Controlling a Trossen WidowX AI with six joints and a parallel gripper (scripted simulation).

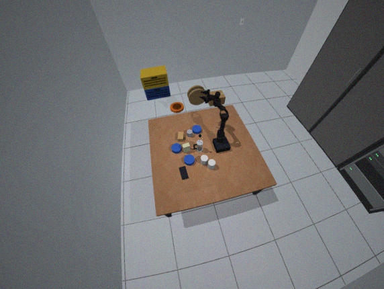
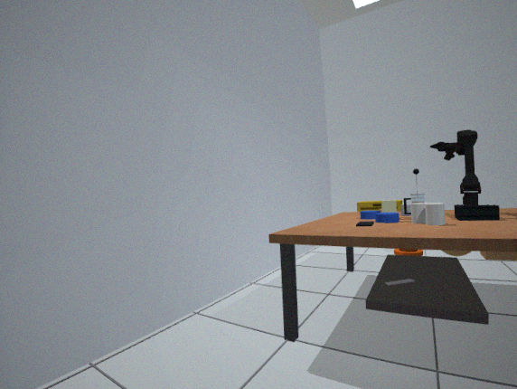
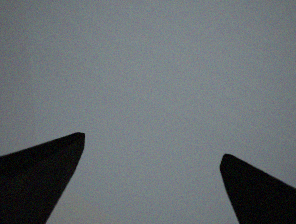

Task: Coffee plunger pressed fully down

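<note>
Right now the coffee press is 460 mm to the left of my gripper tip, 320 mm below it and 50 mm ahead of it. Also, from my gripper tip: black flat slab 750 mm to the left, 450 mm below, 230 mm ahead; then pale box 460 mm to the left, 400 mm below, 190 mm ahead; then tan block 430 mm below, 270 mm to the left, 260 mm ahead.
</note>
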